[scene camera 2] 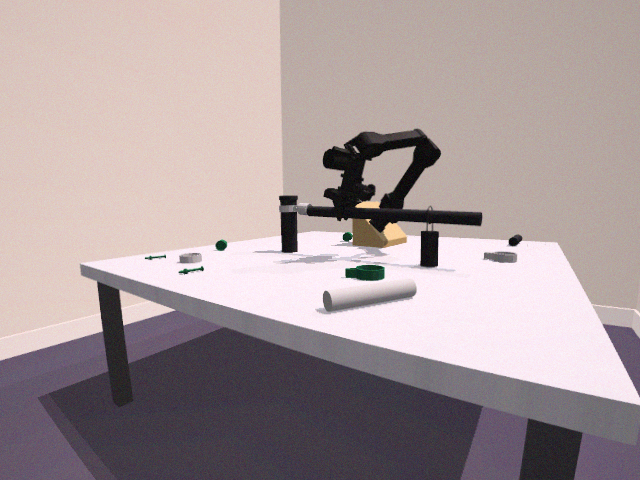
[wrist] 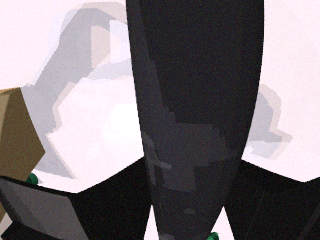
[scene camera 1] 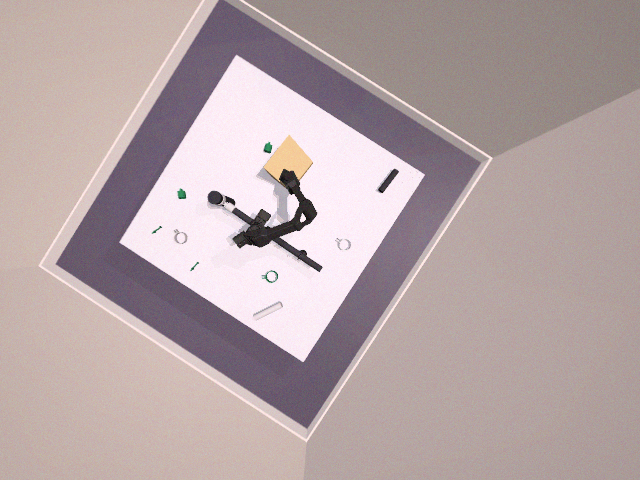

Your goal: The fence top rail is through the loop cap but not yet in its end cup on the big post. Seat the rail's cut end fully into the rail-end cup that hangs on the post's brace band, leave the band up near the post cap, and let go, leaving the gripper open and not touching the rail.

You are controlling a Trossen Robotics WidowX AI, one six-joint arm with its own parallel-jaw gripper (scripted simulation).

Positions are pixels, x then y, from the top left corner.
Labels:
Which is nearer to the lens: the rail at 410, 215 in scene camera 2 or the white tube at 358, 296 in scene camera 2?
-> The white tube.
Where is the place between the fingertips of my gripper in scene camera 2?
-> At 342, 220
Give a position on a big post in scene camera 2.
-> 289, 239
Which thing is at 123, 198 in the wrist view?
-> My gripper.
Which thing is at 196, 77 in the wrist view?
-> A rail.

